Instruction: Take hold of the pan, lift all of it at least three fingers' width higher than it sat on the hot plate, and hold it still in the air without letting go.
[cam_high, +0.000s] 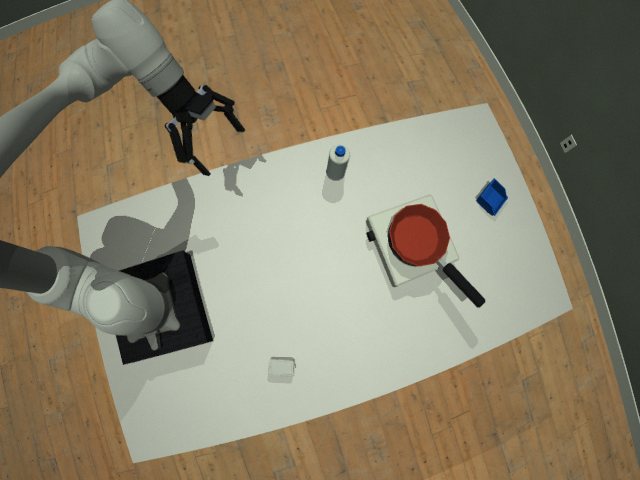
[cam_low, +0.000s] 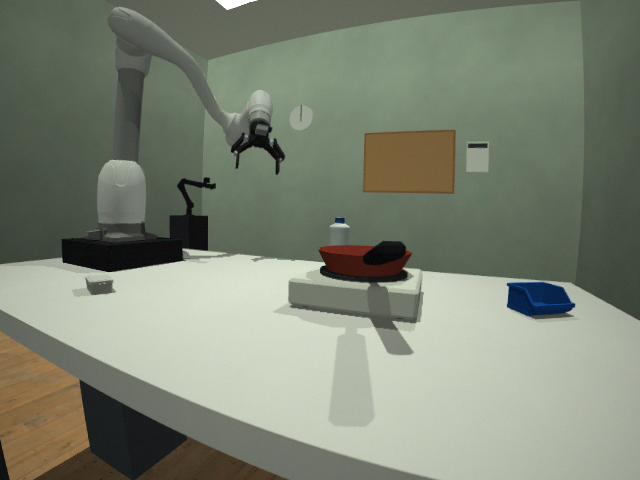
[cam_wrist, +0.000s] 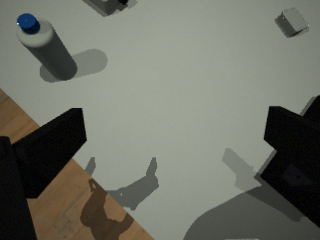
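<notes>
Now: hand 510 mm short of the red pan, 380 mm to the left of it and 250 mm above it. Also, from my hand: blue bin (840 mm ahead, 270 mm to the right, 320 mm below); hot plate (470 mm ahead, 320 mm to the right, 310 mm below); small grey box (40 mm behind, 570 mm to the right, 330 mm below).
</notes>
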